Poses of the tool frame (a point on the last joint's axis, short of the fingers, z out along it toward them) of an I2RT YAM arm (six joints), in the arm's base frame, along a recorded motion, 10 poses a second.
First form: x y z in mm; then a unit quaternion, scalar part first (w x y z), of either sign.
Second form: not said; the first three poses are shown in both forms.
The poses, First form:
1: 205 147 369 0.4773 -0.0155 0.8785 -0.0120
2: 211 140 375 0.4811 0.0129 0.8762 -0.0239
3: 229 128 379 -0.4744 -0.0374 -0.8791 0.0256
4: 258 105 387 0.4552 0.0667 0.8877 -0.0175
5: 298 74 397 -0.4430 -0.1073 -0.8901 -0.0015
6: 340 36 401 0.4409 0.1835 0.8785 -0.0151
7: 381 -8 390 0.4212 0.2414 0.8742 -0.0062
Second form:
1:
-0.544 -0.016 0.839
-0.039 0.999 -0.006
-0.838 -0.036 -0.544
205 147 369

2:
-0.537 0.046 0.843
0.000 0.999 -0.054
-0.844 -0.029 -0.536
211 140 375

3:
-0.547 0.090 0.832
0.041 0.996 -0.081
-0.836 -0.010 -0.549
229 128 379

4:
-0.577 0.134 0.806
0.102 0.990 -0.092
-0.811 0.030 -0.585
258 105 387

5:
-0.584 0.190 0.789
0.192 0.977 -0.092
-0.788 0.098 -0.608
298 74 397

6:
-0.544 0.336 0.769
0.309 0.932 -0.188
-0.780 0.135 -0.611
340 36 401

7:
-0.529 0.427 0.733
0.417 0.883 -0.214
-0.739 0.193 -0.645
381 -8 390

